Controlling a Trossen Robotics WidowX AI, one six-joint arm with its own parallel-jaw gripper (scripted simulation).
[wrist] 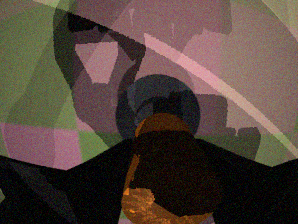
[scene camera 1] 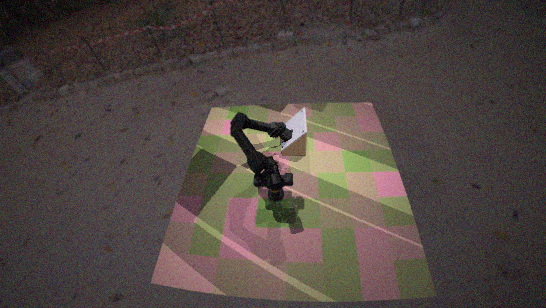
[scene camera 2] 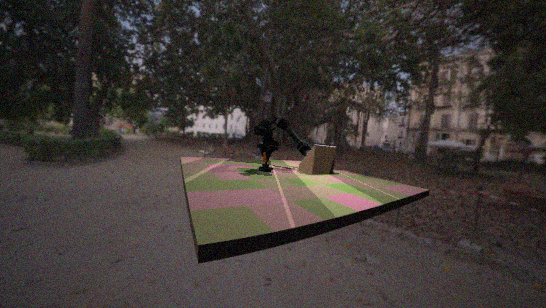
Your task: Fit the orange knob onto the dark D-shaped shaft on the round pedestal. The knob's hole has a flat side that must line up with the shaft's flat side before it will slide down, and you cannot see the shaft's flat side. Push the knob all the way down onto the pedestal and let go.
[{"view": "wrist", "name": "my gripper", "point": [163, 145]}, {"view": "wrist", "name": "round dark pedestal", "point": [152, 94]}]
